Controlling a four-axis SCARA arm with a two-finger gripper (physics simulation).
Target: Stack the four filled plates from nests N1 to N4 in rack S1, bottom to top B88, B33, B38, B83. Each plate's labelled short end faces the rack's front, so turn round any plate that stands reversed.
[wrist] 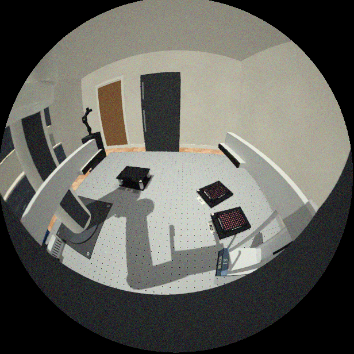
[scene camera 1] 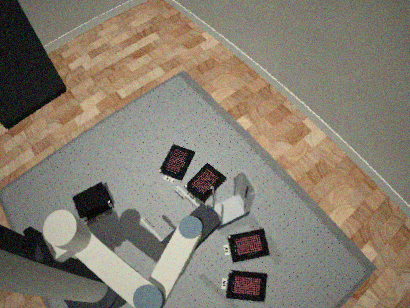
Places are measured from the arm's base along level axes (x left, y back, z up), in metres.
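Pixels of known places: gripper, fingertip midpoint: [scene camera 1: 159, 203]; arm's base, origin of the base link: [scene camera 1: 93, 286].
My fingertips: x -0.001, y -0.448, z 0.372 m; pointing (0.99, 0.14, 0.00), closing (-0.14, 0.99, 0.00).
Note:
Ahead of a thing's pixels: the offset from my fingertips to its middle. Level surfaces: height alone.
Four dark nests hold plates with red wells: N1 @(dx +0.261, dy -0.213, dz -0.340 m) [scene camera 1: 177, 161] [wrist: 215, 191], N2 @(dx +0.089, dy -0.254, dz -0.340 m) [scene camera 1: 206, 181] [wrist: 231, 220], N3 @(dx -0.266, dy -0.216, dz -0.340 m) [scene camera 1: 248, 245] and N4 @(dx -0.399, dy -0.096, dz -0.340 m) [scene camera 1: 246, 285]. The plate codes and labelled ends are too small to read. Rack S1 @(dx -0.095, dy -0.248, dz -0.208 m) [scene camera 1: 244, 189] [wrist: 222, 262] has upright grey walls and a pale floor on which no plate shows; arm parts and thin bars partly cover it. My gripper [scene camera 1: 172, 211] [wrist: 157, 138] is open and empty, its fingers wide apart, to the left of rack S1 and below-left of N2 in the scene view.
A black box-like stand [scene camera 1: 93, 201] [wrist: 134, 176] stands on the grey perforated table @(dz -0.358 m) [scene camera 1: 145, 125] [wrist: 175, 175], across from the nests. The arm's base plate [wrist: 102, 212] is at the left in the wrist view. The arm links cross the lower scene view, near rack S1.

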